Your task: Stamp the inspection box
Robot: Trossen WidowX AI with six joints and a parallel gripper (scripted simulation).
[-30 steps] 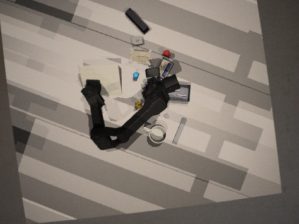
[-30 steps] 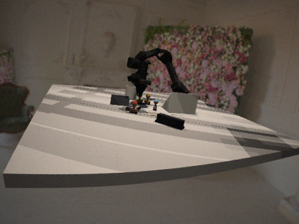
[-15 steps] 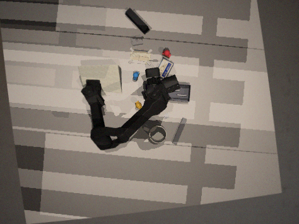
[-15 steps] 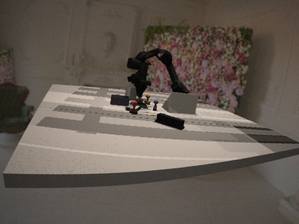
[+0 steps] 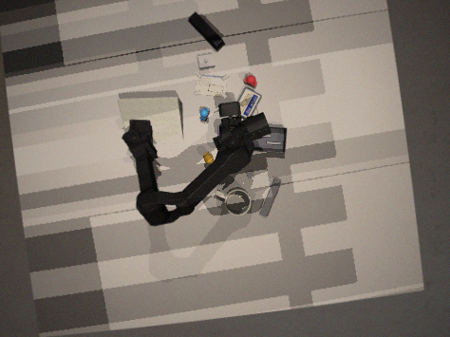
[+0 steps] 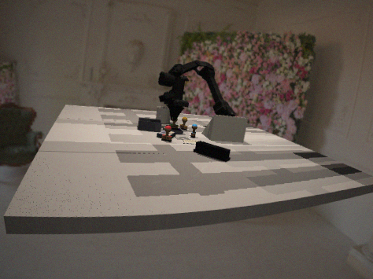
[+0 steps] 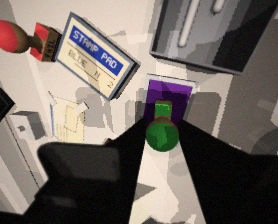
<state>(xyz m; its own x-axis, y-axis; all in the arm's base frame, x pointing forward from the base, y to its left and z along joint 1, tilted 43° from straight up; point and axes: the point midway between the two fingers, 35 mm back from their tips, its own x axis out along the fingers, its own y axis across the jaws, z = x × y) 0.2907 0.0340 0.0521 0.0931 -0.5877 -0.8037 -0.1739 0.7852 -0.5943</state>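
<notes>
The green-knobbed stamp is 1 cm behind my gripper tip and 2 cm below it. The rest, counted from my gripper tip: blue-knobbed stamp (10 cm behind, 6 cm to the left, 4 cm below); stamp pad tin (4 cm ahead, 10 cm to the left, 4 cm below); purple ink pad (1 cm behind, 5 cm below).
</notes>
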